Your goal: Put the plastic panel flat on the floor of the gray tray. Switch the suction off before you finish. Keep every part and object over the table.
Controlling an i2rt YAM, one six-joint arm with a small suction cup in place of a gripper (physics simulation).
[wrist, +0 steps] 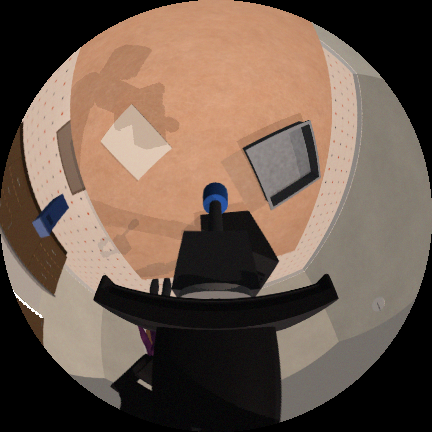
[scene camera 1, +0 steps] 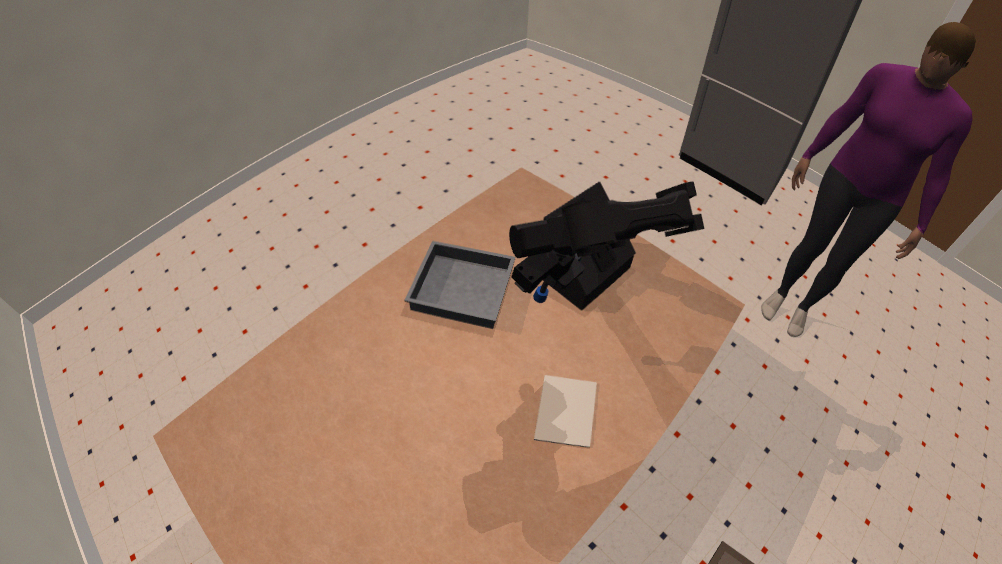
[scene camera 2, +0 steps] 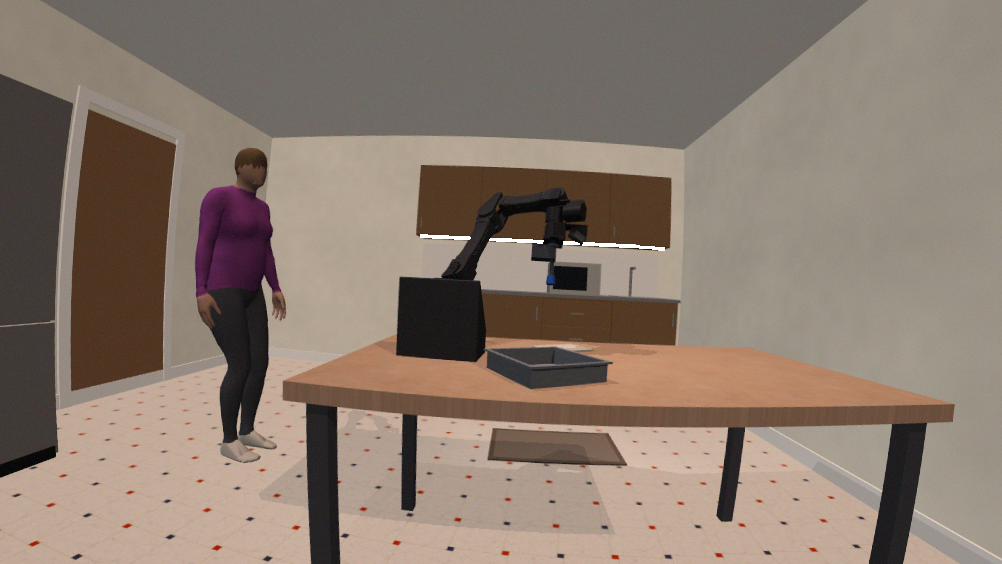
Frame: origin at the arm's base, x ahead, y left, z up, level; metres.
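Seen in the pictures: hand, tool point: (wrist: pixel 214 193) (scene camera 1: pixel 539 297) (scene camera 2: pixel 550 284); arm's base, link origin: (scene camera 2: pixel 447 303).
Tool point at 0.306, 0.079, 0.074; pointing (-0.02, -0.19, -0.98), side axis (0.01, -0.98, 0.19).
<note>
Offsets run from my tool point to a thing's middle, as dx, dy, dz. Level surfaces: height alone.
A cream-white rectangular plastic panel @[+0.061, +0.173, -0.224] (scene camera 1: pixel 578 413) (wrist: pixel 131 147) lies flat on the table, apart from the tray. In scene camera 2 the panel (scene camera 2: pixel 571 347) shows as a thin pale strip behind the tray. The gray tray @[-0.012, -0.273, -0.203] (scene camera 1: pixel 459 280) (scene camera 2: pixel 567 374) (wrist: pixel 280 160) stands upright on the table, and its visible floor bears no object. My suction gripper (scene camera 1: pixel 539 294) (scene camera 2: pixel 550 279) (wrist: pixel 215 192) has a blue cup that points down. It hangs high above the table with nothing on it, open, touching neither the panel nor the tray.
The wooden table @[dz -0.228] (scene camera 1: pixel 336 392) (scene camera 2: pixel 701 392) carries the black robot base (scene camera 2: pixel 440 318) beside the tray. The arm's shadow falls partly across the panel. A person in a purple top (scene camera 1: pixel 890 133) (scene camera 2: pixel 234 238) stands on the floor beyond the table edge. A fridge (scene camera 1: pixel 757 91) stands by the wall.
</note>
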